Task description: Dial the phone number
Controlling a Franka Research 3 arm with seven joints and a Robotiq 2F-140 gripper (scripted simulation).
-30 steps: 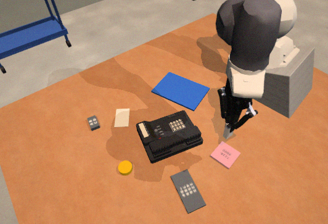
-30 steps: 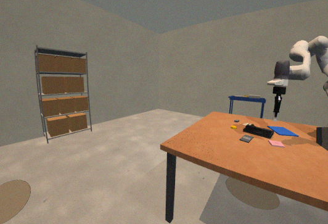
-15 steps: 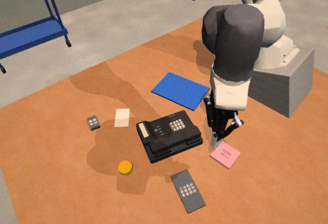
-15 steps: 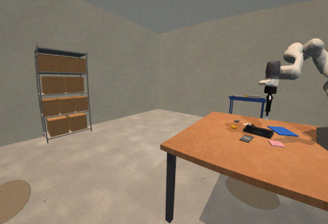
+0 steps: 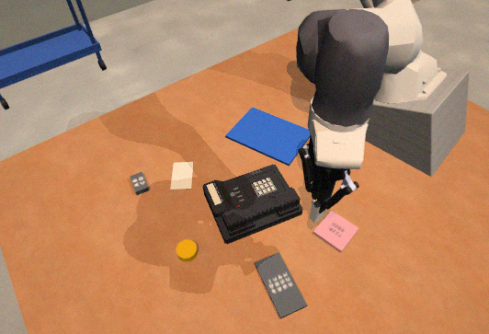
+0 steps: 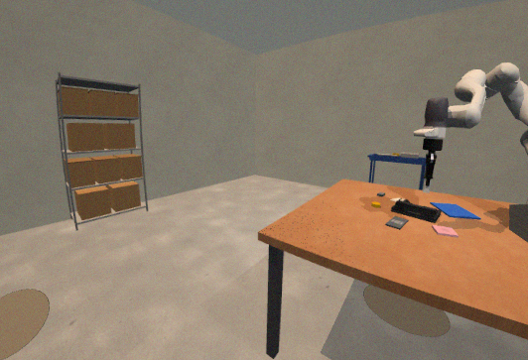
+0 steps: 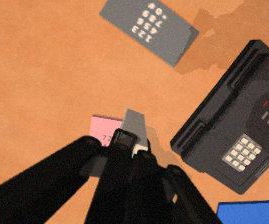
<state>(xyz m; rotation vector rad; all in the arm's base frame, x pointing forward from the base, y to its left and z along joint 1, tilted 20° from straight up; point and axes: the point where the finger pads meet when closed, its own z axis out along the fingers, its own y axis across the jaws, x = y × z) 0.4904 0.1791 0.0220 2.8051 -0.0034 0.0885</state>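
Right now the handset is 160 mm below my hand, 150 mm to the right of it and 20 mm ahead of it. Also, from my hand: yellow disc (230 mm ahead, 200 mm below, 190 mm to the right); then blue pad (370 mm to the right, 200 mm below, 190 mm behind); then grey keypad slab (200 mm below, 100 mm ahead, 10 mm to the left).
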